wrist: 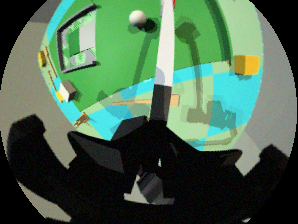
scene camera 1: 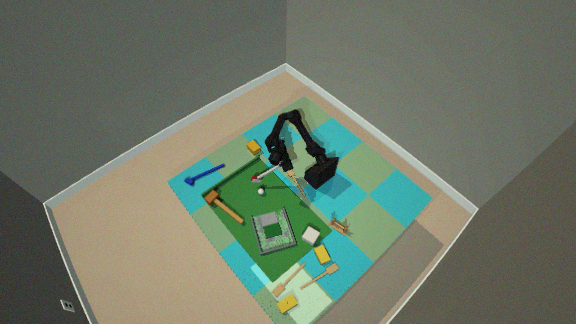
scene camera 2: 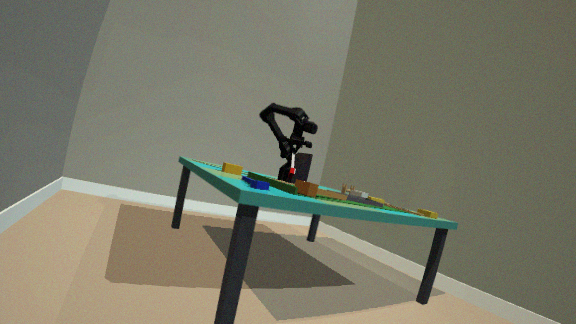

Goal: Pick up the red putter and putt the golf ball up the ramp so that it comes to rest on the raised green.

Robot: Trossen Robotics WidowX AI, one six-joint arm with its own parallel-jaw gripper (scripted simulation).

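There's a red putter, and it's being carried by the gripper [wrist: 154, 125].
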